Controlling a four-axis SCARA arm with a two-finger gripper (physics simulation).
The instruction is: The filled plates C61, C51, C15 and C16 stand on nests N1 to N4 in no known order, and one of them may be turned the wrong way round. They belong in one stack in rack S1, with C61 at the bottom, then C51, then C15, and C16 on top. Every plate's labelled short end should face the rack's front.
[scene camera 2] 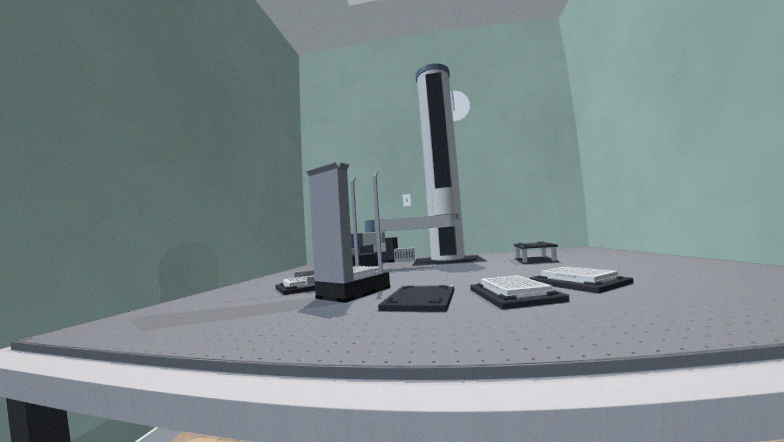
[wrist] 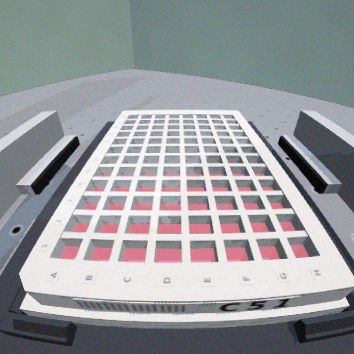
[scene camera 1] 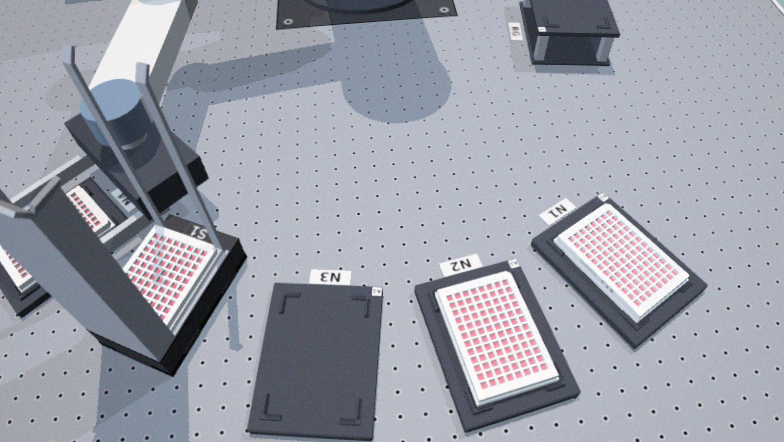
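Pixels of known places: gripper, fingertip midpoint: (scene camera 2: 299,278) (wrist: 178,124); arm's base, origin of the base link: (scene camera 2: 448,262).
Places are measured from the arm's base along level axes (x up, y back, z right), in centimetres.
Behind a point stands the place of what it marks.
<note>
Plate C51 (scene camera 1: 87,208) @[x 3.8, y -51.1, z 36.8 cm] (scene camera 2: 296,281) @[x 3.8, y -59.2, z 42.0 cm] (wrist: 170,200) @[x 3.6, y -52.9, z 38.4 cm] lies flat on nest N4 (wrist: 185,340) @[x 2.5, y -50.1, z 35.7 cm]; its labelled short end faces the wrist camera. My gripper (scene camera 1: 82,205) (wrist: 178,124) @[x 4.3, y -56.2, z 42.6 cm] is open, with one finger along each long side of C51, apart from it. Rack S1 (scene camera 1: 93,269) @[x 21.3, y -71.6, z 23.8 cm] (scene camera 2: 329,225) @[x 17.5, y -71.0, z 27.2 cm] holds a filled plate (scene camera 1: 170,263) @[x 6.8, y -62.1, z 23.9 cm] (scene camera 2: 366,270) @[x 6.8, y -65.2, z 21.2 cm] low down; its label does not show. Filled plates lie on N2 (this plate (scene camera 1: 496,334) @[x 3.8, y -72.2, z -9.2 cm] (scene camera 2: 516,286) @[x 3.8, y -75.8, z -8.7 cm]) and on N1 (this plate (scene camera 1: 620,263) @[x 3.8, y -65.5, z -24.6 cm] (scene camera 2: 579,274) @[x 3.8, y -67.9, z -23.8 cm]); their names are unreadable. Nest N3 (scene camera 1: 323,356) @[x 2.5, y -72.2, z 8.4 cm] (scene camera 2: 417,299) @[x 2.5, y -76.3, z 9.2 cm] is empty.
S1's tall panel and two thin posts stand close beside the gripper and partly hide it in scene camera 1. The regrip stand RG (scene camera 1: 573,19) @[x 7.3, y -26.0, z -30.0 cm] (scene camera 2: 535,245) @[x 7.3, y -27.5, z -29.3 cm] is at the back right. The arm's column (scene camera 2: 439,142) @[x 52.7, y -7.7, z 0.0 cm] stands behind the rack.
</note>
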